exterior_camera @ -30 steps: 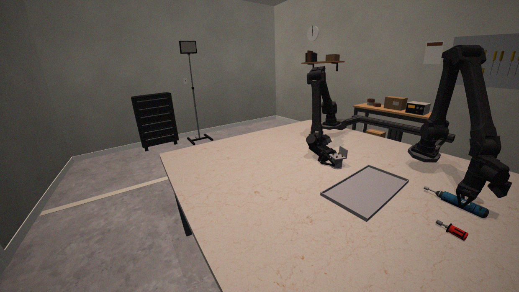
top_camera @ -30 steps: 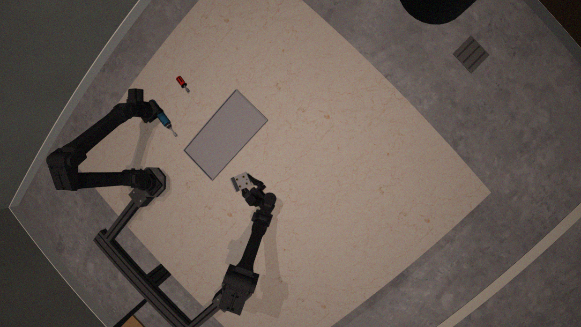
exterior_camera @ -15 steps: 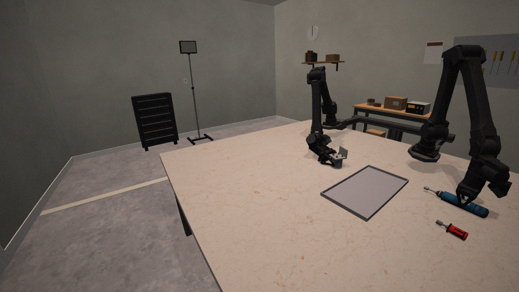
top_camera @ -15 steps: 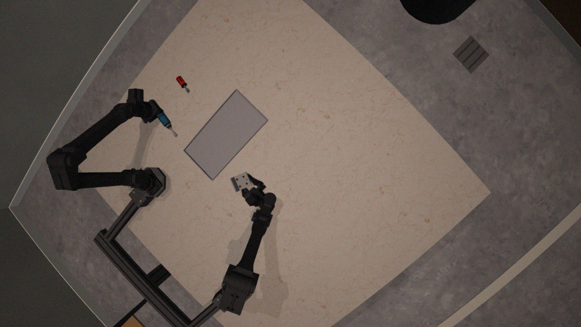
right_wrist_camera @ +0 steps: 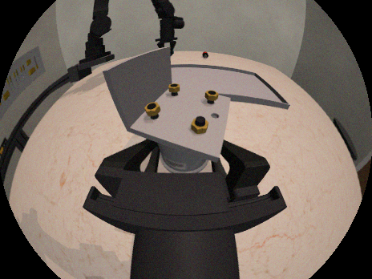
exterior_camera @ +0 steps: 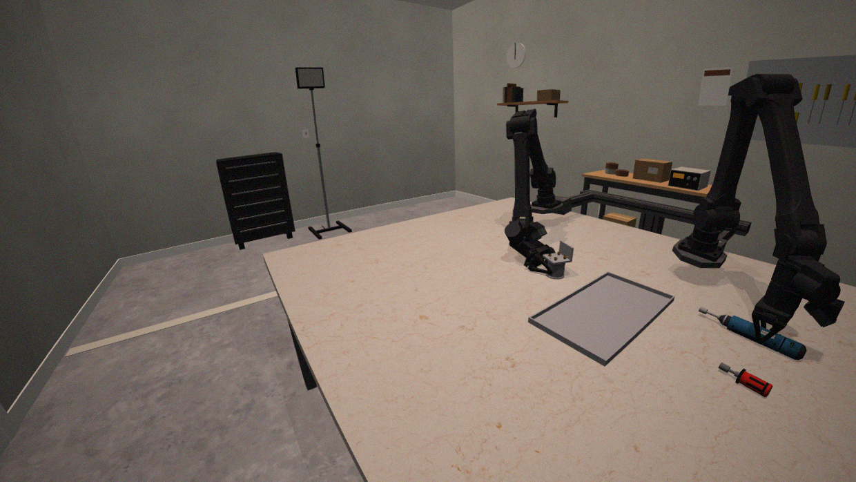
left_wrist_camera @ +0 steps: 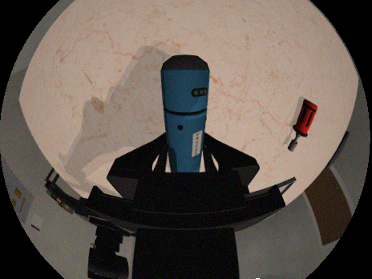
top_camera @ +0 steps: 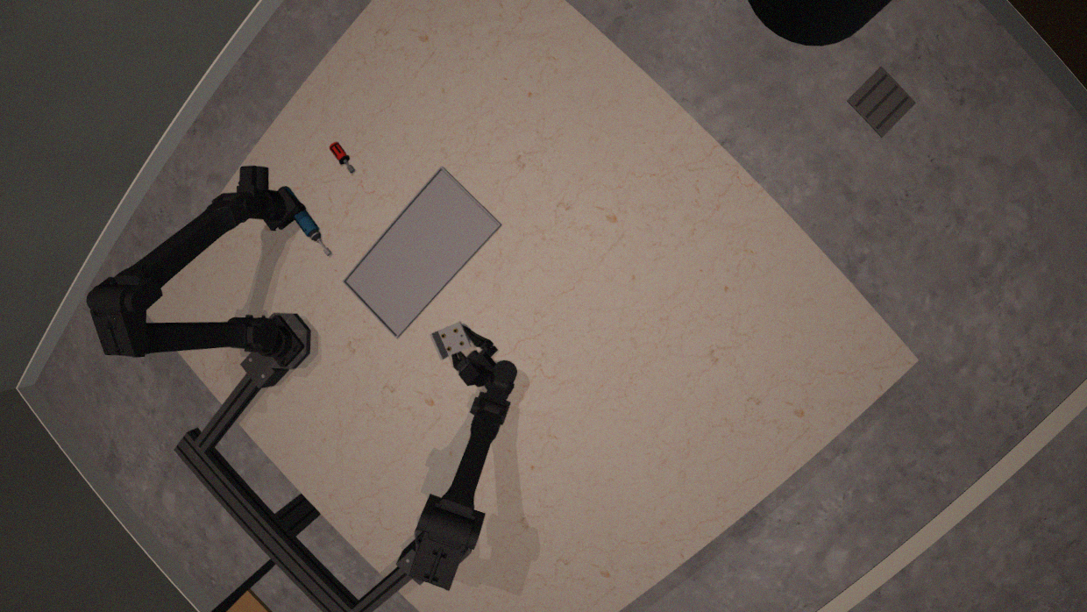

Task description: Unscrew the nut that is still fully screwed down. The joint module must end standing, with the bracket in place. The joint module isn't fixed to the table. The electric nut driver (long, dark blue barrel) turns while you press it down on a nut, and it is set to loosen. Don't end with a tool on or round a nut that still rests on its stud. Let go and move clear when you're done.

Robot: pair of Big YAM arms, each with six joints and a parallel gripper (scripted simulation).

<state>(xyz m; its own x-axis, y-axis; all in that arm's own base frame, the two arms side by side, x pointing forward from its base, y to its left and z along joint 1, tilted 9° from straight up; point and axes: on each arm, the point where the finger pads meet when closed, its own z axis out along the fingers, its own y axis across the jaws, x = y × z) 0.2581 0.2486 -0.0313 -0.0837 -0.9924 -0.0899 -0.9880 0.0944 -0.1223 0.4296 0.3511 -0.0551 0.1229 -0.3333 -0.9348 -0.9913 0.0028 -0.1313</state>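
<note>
My right gripper is now 10 mm below the joint module. The rest, counted from my right hand: flat grey tray (240 mm to the left, 50 mm ahead, 20 mm below); then red-handled screwdriver (580 mm to the left, 50 mm ahead, 10 mm below); then grey bracket (50 mm above).
</note>
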